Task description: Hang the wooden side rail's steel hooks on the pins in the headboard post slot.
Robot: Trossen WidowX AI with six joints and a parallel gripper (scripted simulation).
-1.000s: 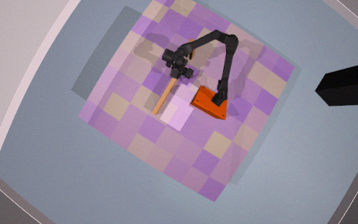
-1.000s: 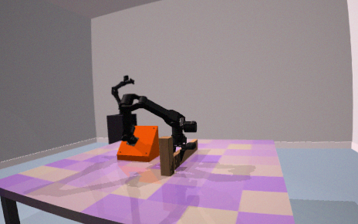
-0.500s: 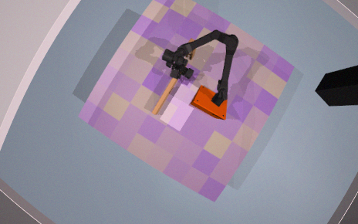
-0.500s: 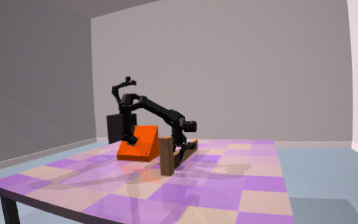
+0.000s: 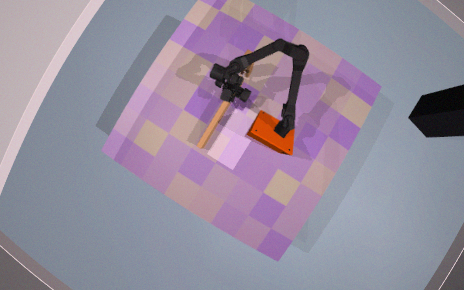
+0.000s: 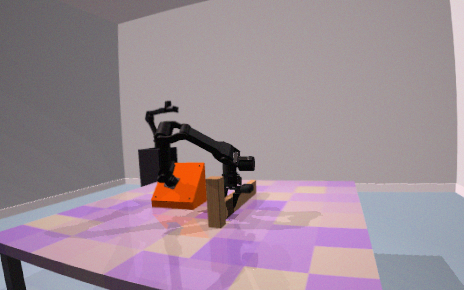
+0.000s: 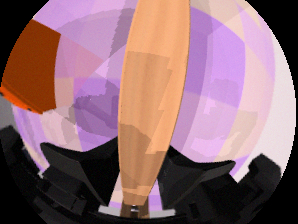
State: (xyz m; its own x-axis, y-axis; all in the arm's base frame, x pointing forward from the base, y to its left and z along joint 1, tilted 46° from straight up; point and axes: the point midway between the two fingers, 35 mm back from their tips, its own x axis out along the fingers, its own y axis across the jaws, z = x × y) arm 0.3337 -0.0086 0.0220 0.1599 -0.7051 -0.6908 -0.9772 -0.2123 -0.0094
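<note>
The wooden headboard post lies 15 cm to the right of my gripper tip, 6 cm above it and 3 cm ahead of it.
</note>
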